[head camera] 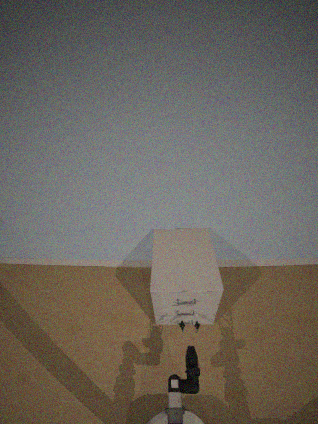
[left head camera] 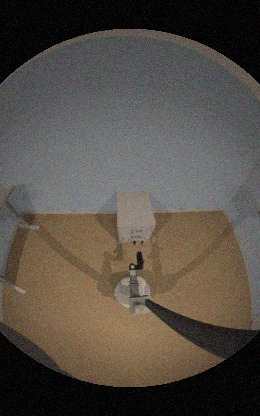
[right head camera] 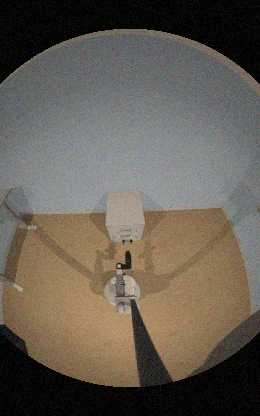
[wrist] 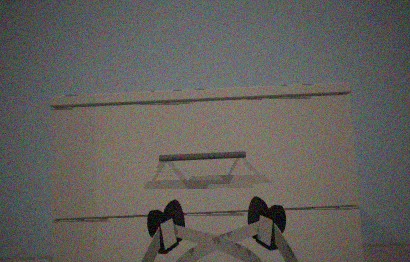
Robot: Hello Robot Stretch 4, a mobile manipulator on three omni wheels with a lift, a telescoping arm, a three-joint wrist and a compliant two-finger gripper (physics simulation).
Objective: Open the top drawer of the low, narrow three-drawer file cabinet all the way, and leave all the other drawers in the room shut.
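Frame: origin at the robot's base, x right, y ahead, z up, level; centimetres.
Where they show: gripper, fingertip midpoint: (head camera: pixel 189 320) (left head camera: pixel 137 239) (right head camera: pixel 126 238) (wrist: pixel 215 214).
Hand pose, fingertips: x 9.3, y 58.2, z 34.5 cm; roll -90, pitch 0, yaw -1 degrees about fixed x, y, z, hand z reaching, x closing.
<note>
Each offset is from my fingertips to the top centre of the thing. "spot": to the spot under its first point. Level surfaces: height alone.
The low, narrow file cabinet @(dx -1.4, dy +37.4, dz +14.7 cm) (head camera: pixel 187 260) (left head camera: pixel 135 209) (right head camera: pixel 125 206) stands against the wall, its drawers shut as far as they show. In the wrist view its top drawer @(spot: dx -13.2, dy +10.8, dz +8.7 cm) (wrist: pixel 115 135) fills the middle and is shut, with a dark bar handle @(spot: dx -1.2, dy +7.7, dz +5.3 cm) (wrist: pixel 202 156) across its centre. The seam below it and part of the second drawer (wrist: pixel 110 240) also show. My gripper (head camera: pixel 189 326) (left head camera: pixel 138 243) (right head camera: pixel 127 242) (wrist: pixel 215 214) is open and empty in front of the cabinet. In the wrist view its fingertips appear below the top handle, near the seam, apart from the handle.
The wall (head camera: pixel 150 125) rises behind the cabinet. Wooden floor @(dz -37.3 cm) (head camera: pixel 65 310) lies on both sides, crossed by shadows. Pale furniture with bar handles (left head camera: pixel 30 227) (right head camera: pixel 28 227) shows at the far left. My arm (left head camera: pixel 133 285) (right head camera: pixel 120 285) reaches forward over the round base.
</note>
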